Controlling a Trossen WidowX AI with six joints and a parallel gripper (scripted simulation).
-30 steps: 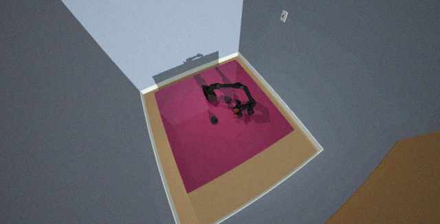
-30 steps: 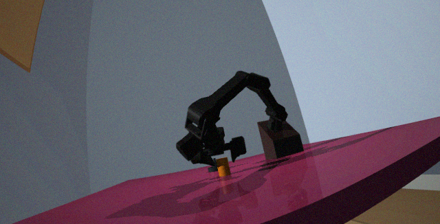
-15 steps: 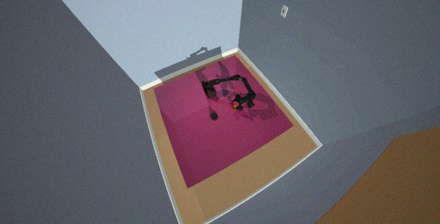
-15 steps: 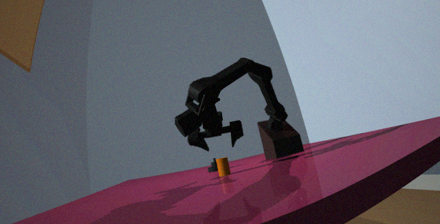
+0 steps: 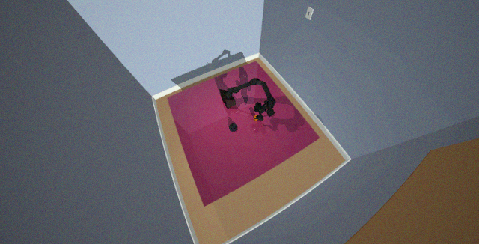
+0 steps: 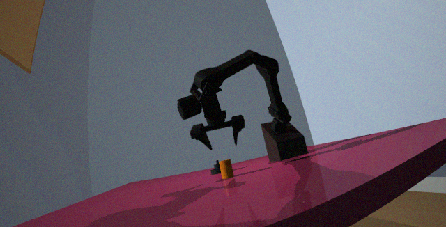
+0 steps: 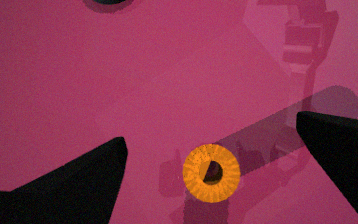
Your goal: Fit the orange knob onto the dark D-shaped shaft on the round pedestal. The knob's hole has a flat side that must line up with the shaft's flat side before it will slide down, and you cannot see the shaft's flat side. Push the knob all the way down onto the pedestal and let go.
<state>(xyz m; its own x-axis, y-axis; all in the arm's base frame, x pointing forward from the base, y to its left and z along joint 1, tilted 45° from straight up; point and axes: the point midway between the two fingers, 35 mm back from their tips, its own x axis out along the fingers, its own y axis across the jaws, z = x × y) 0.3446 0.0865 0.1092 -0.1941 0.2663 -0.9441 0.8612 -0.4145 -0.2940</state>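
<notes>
Now: gripper tip 10 mm short of the orange knob, 20 mm to the right of it and 80 mm above it. Also, from my gripper tip: dark shaft: 40 mm behind, 240 mm to the right, 80 mm below.
</notes>
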